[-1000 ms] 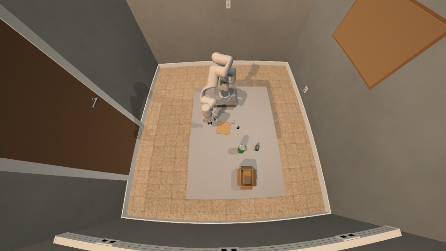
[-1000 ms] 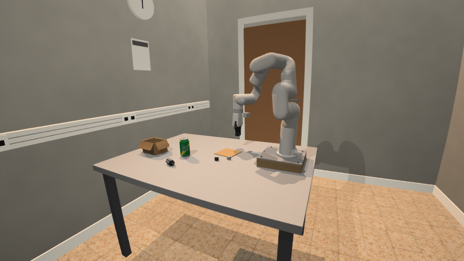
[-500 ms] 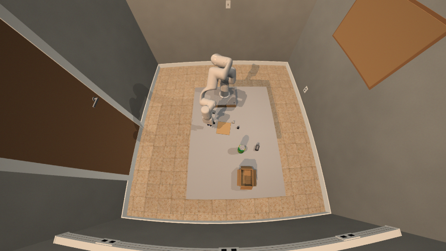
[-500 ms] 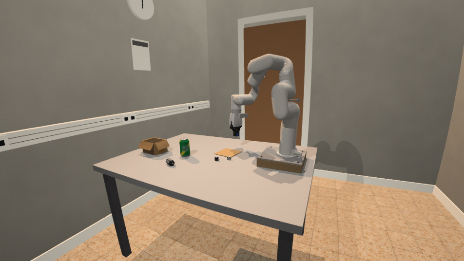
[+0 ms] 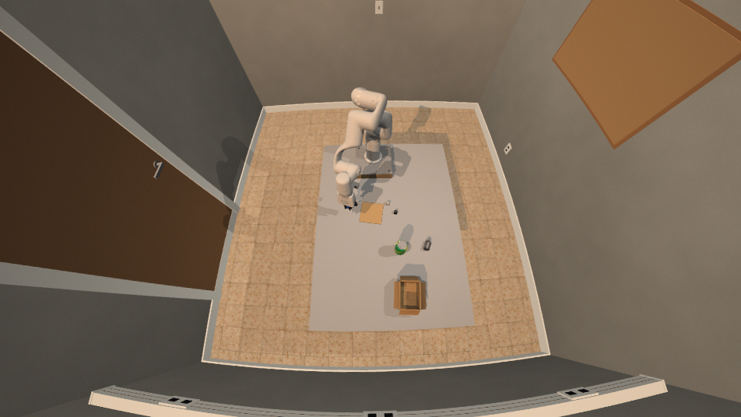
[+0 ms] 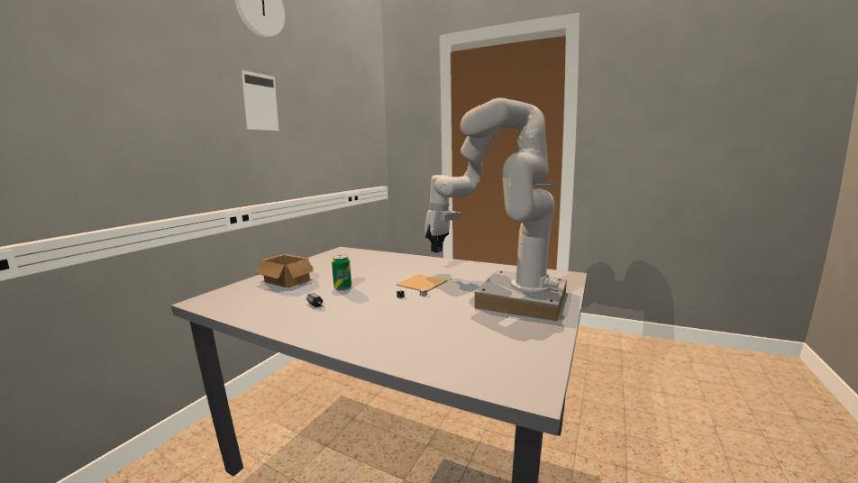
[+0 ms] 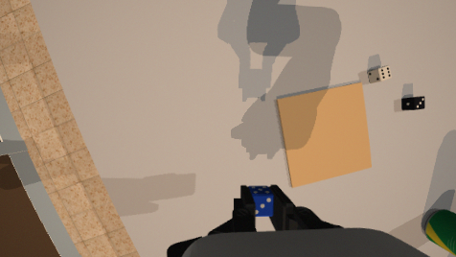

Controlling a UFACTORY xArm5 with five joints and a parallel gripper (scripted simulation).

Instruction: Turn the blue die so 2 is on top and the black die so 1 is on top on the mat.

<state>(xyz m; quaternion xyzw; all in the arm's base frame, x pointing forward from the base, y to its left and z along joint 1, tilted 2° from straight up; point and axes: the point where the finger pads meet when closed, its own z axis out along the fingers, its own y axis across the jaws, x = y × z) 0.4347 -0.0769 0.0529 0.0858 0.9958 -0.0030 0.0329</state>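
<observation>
The blue die is 1 cm below my hand. Also, from my hand: white die (11 cm behind, 23 cm to the left, 10 cm below); then mat (3 cm behind, 14 cm to the left, 11 cm below); then black die (5 cm behind, 29 cm to the left, 10 cm below).
</observation>
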